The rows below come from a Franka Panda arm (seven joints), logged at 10 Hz.
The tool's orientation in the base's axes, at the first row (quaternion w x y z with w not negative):
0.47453 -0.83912 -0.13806 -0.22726
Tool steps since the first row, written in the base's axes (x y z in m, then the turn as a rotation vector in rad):
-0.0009 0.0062 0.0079 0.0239 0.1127 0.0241
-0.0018 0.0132 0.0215 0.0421 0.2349 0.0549
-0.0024 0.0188 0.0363 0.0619 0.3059 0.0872
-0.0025 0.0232 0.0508 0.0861 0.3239 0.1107
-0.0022 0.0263 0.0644 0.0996 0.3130 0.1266
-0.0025 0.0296 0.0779 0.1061 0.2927 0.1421
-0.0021 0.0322 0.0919 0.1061 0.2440 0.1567
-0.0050 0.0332 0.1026 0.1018 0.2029 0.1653
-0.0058 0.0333 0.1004 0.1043 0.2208 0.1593
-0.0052 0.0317 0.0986 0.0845 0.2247 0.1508
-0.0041 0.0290 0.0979 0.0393 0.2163 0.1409
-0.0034 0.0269 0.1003 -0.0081 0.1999 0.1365
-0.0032 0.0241 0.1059 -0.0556 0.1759 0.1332
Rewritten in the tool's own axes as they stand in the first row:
0.0034 -0.0094 0.0016 0.0347 -0.0646 0.0920
0.0097 -0.0233 0.0013 0.0680 -0.1416 0.1878
0.0168 -0.0373 -0.0007 0.1027 -0.1928 0.2394
0.0243 -0.0503 -0.0034 0.1358 -0.2084 0.2504
0.0315 -0.0617 -0.0067 0.1554 -0.2084 0.2373
0.0382 -0.0734 -0.0100 0.1686 -0.2065 0.2146
0.0458 -0.0848 -0.0139 0.1753 -0.1923 0.1662
0.0488 -0.0945 -0.0185 0.1754 -0.1795 0.1260
0.0470 -0.0933 -0.0177 0.1747 -0.1831 0.1447
0.0466 -0.0909 -0.0181 0.1534 -0.1878 0.1469
0.0471 -0.0885 -0.0198 0.1094 -0.1964 0.1328
0.0489 -0.0889 -0.0225 0.0662 -0.2060 0.1088
0.0519 -0.0914 -0.0274 0.0233 -0.2126 0.0777

